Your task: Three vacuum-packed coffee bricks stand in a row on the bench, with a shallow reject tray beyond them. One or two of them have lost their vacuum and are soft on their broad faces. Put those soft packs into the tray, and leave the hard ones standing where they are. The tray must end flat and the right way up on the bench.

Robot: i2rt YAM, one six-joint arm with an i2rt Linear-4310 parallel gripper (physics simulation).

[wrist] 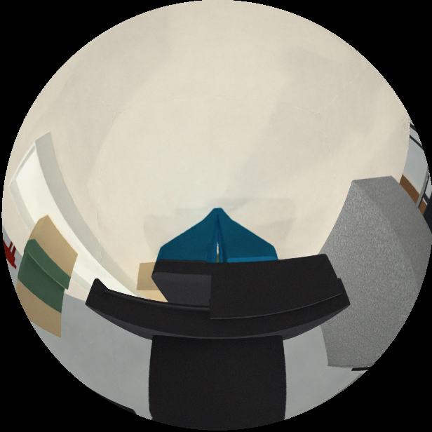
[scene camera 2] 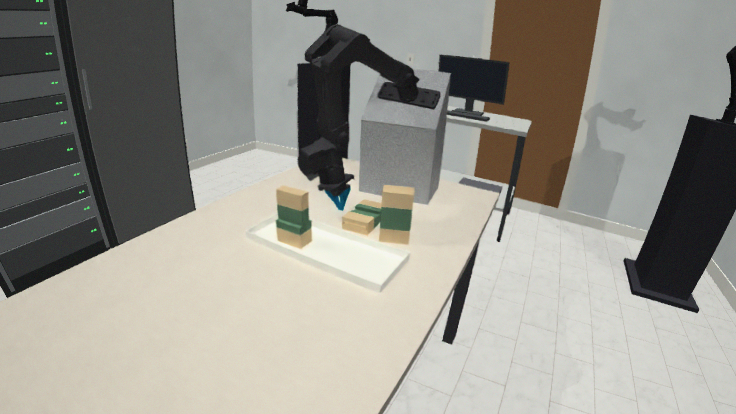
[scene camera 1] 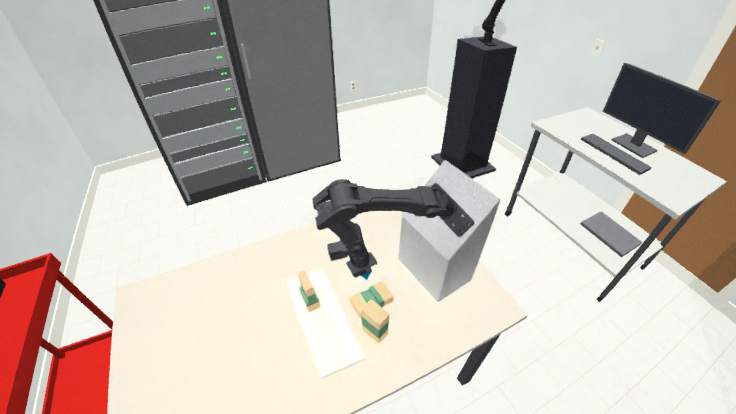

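Seen in the pictures: gripper, fingertip midpoint: (scene camera 2: 341, 209) (scene camera 1: 366, 278); arm's base, link origin: (scene camera 2: 408, 95) (scene camera 1: 447, 209).
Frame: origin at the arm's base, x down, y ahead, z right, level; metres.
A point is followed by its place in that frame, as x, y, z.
A tan pack with a green band (scene camera 1: 308, 292) {0.208, 0.488, 0.029} (scene camera 2: 293, 216) {0.252, 0.497, 0.057} (wrist: 45, 275) stands upright in the far-left end of the white tray (scene camera 1: 329, 339) {0.332, 0.472, -0.095} (scene camera 2: 360, 262) {0.331, 0.469, -0.119} (wrist: 37, 185), which lies flat and right way up on the bench. A second pack (scene camera 1: 371, 296) {0.307, 0.279, -0.014} (scene camera 2: 366, 213) {0.299, 0.297, -0.031} lies on its side on the bench, beside the tray. A third pack (scene camera 1: 375, 324) {0.208, 0.336, -0.166} (scene camera 2: 396, 213) {0.248, 0.344, -0.142} stands upright close to it, towards the bench's near right end. My gripper (scene camera 1: 365, 276) {0.334, 0.258, 0.081} (scene camera 2: 340, 207) {0.334, 0.258, 0.081} (wrist: 217, 213) is shut and empty, above the bench just beyond the lying pack. In the wrist view a tan pack part is mostly hidden behind the gripper.
The grey pedestal (scene camera 1: 437, 257) {0.118, 0.073, -0.080} (scene camera 2: 398, 154) {0.181, 0.082, -0.015} (wrist: 375, 280) bearing my arm stands on the bench beside the packs. The wooden bench (scene camera 1: 205, 329) {0.334, 0.869, 0.111} (scene camera 2: 180, 319) {0.334, 0.842, 0.059} extends past the tray on the side away from the pedestal. A red cart (scene camera 1: 50, 265) stands beyond the bench's left end.
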